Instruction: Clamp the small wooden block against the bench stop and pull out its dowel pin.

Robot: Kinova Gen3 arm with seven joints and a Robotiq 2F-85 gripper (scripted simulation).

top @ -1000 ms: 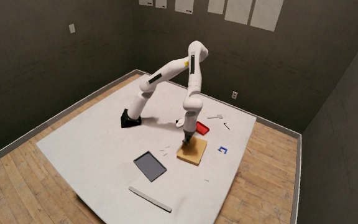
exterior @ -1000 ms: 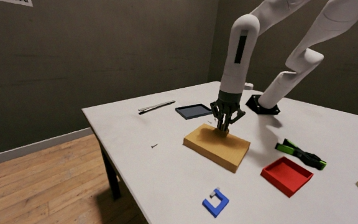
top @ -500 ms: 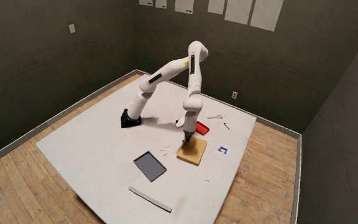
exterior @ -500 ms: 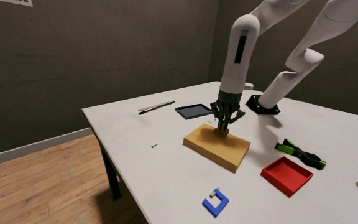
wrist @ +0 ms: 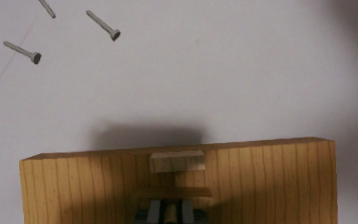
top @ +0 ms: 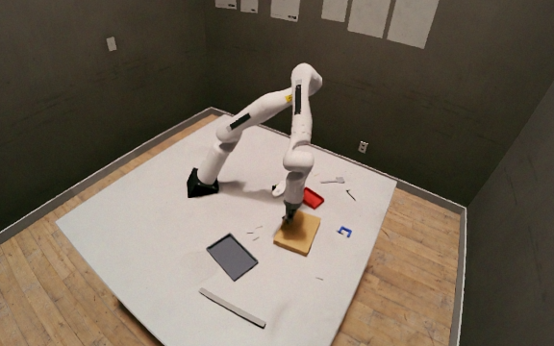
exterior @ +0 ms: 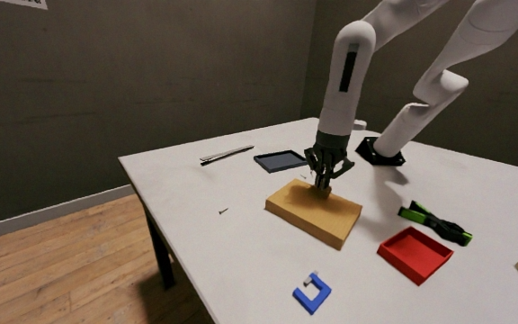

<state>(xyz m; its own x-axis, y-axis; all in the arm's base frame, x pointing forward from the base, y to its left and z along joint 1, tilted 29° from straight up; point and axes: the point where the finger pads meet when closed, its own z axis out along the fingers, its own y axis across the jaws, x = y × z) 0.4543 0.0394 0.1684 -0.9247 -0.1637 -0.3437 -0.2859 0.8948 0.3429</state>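
My gripper is now 2 cm above the dowel pin. Round my hand: grey tray: 27 cm to the right, 7 cm below, 6 cm behind; red tray: 22 cm to the left, 7 cm below, 6 cm behind; small wooden block: 3 cm below.
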